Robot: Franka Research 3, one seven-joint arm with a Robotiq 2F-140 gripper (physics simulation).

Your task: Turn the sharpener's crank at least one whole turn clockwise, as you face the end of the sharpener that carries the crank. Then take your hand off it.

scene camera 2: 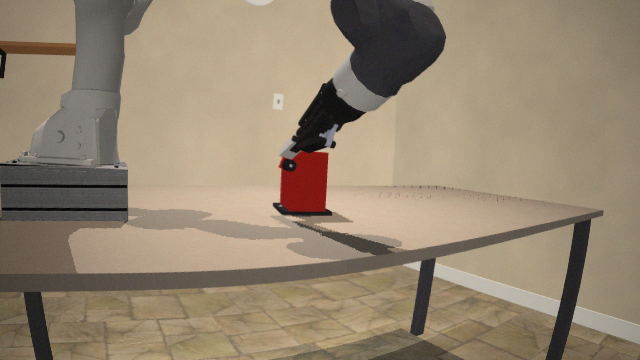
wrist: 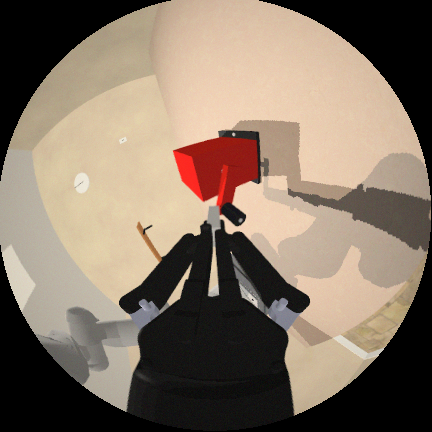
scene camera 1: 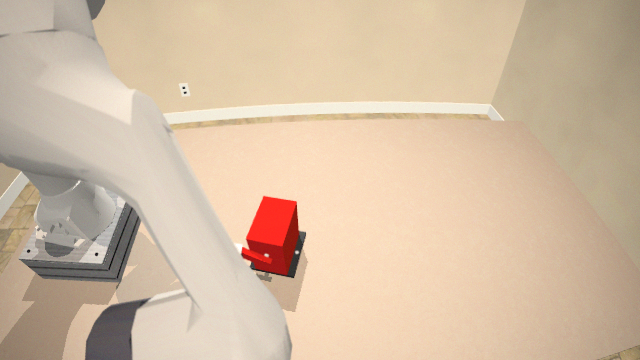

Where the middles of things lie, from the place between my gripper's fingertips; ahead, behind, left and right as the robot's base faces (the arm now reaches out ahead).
Right now my hand is 6 cm short of the red sharpener [scene camera 1: 274, 233], 4 cm to the right of it and 6 cm above it.
